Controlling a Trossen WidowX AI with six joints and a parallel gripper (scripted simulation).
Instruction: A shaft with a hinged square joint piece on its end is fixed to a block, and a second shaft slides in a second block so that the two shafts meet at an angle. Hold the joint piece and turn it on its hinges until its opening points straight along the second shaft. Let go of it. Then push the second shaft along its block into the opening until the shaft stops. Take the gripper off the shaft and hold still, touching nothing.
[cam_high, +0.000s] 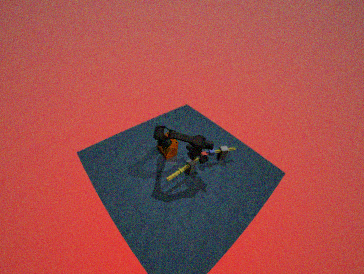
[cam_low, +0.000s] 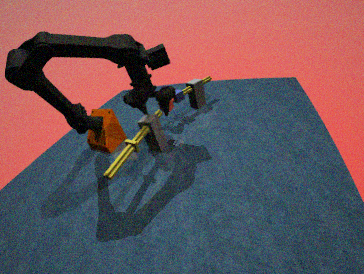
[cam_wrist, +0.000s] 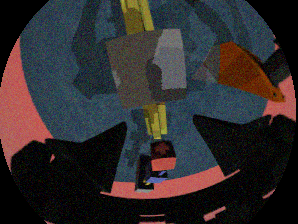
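The red square joint piece is 8 cm to the left of my gripper tip.
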